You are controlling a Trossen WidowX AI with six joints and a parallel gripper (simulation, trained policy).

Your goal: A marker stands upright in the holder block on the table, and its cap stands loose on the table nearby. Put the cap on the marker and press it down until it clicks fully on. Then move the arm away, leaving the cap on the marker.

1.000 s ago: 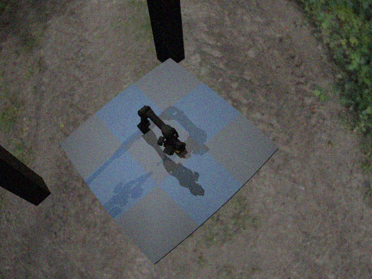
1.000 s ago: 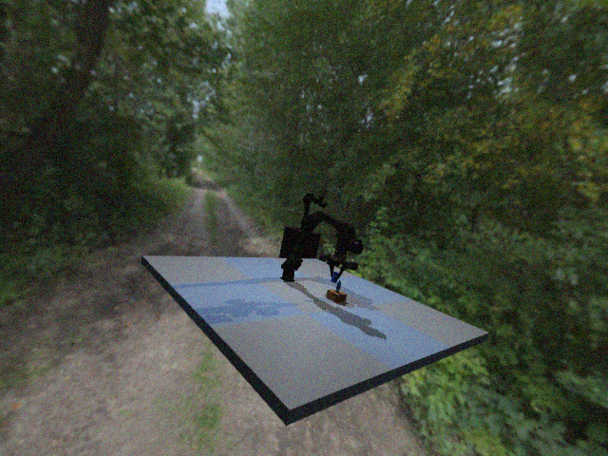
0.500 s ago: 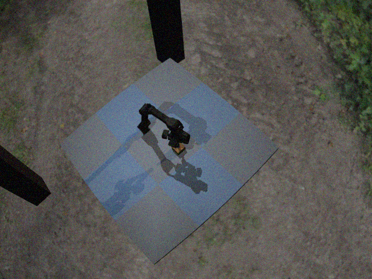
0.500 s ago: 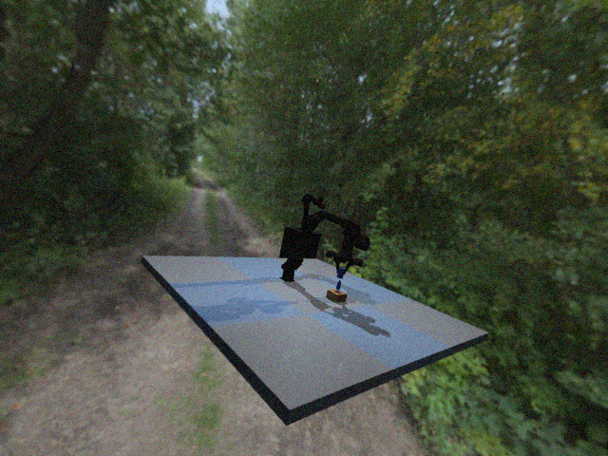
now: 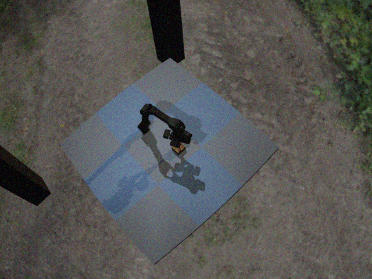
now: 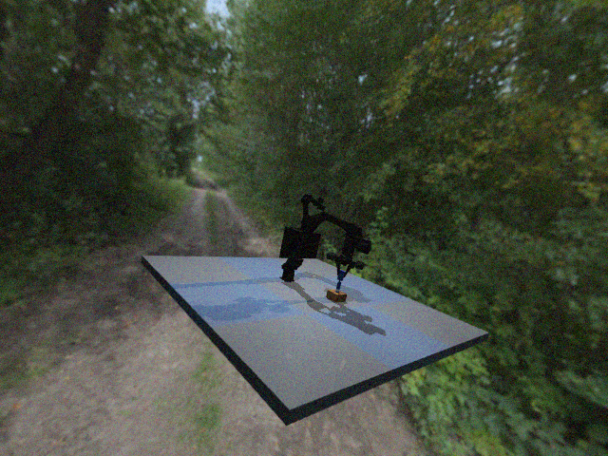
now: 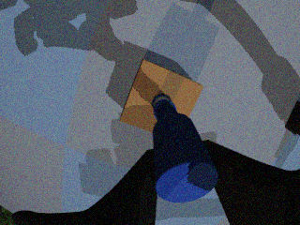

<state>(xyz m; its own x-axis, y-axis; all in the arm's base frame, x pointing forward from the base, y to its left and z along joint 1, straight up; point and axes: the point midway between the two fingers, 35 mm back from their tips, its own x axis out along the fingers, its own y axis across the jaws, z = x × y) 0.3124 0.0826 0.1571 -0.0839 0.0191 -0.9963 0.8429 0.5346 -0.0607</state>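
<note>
Now: gripper tip 40 mm above the blue marker. Round my gripper tip: holder block 100 mm below; then blue cap 10 mm above.
</note>
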